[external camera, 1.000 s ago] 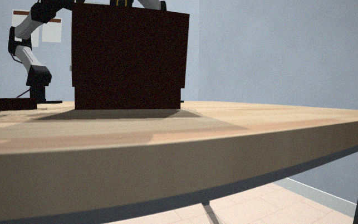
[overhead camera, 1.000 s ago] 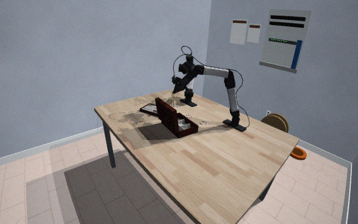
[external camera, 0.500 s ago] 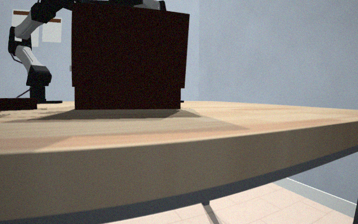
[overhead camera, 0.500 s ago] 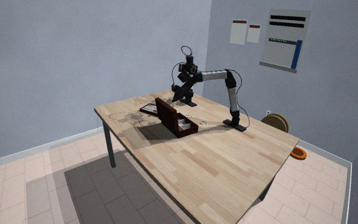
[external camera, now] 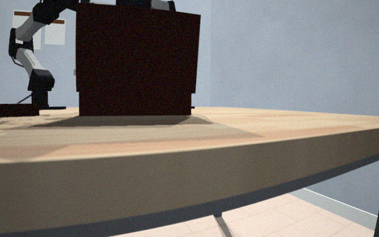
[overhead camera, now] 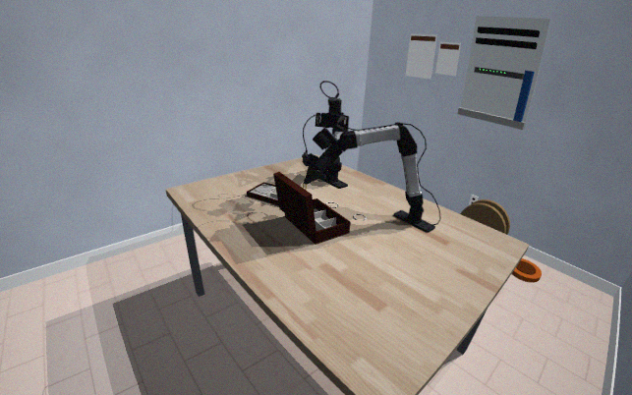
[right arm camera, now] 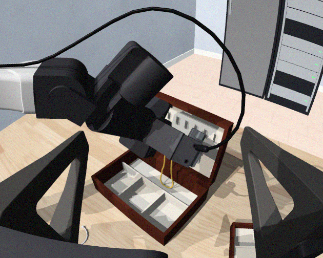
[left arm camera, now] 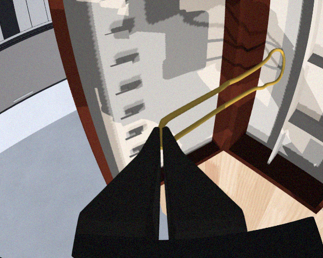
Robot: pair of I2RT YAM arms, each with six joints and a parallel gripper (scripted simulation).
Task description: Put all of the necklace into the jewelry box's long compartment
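Note:
Now: left hand 20 mm past the dark red jewelry box, 20 mm to the right of it and 90 mm above it. From my left hand the other things lie so: silver bangle: 260 mm behind, 90 mm to the left, 200 mm below; then shallow tray: 40 mm behind, 330 mm to the right, 190 mm below.

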